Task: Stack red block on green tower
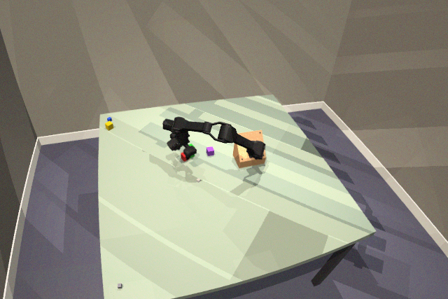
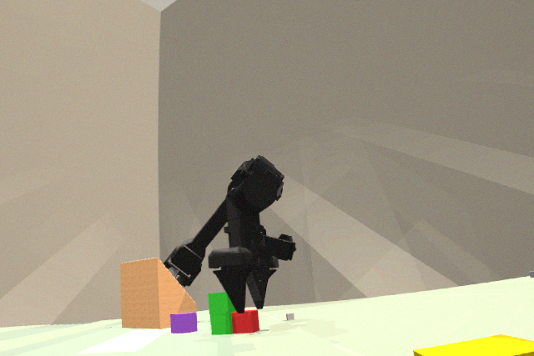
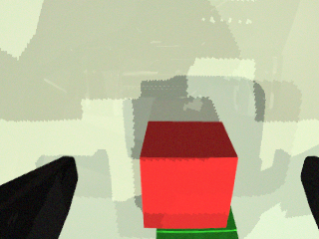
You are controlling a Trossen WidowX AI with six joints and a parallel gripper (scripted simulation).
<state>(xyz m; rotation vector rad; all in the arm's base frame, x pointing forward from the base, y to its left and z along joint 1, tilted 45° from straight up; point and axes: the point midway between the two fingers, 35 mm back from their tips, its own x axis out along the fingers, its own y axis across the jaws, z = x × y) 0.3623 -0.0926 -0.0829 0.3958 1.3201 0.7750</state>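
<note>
Now: gripper tip 2 cm above the red block and 1 cm past it. Also, from my gripper tip: yellow cube (39 cm to the right, 39 cm ahead, 2 cm below); purple cube (16 cm behind, 2 cm below).
</note>
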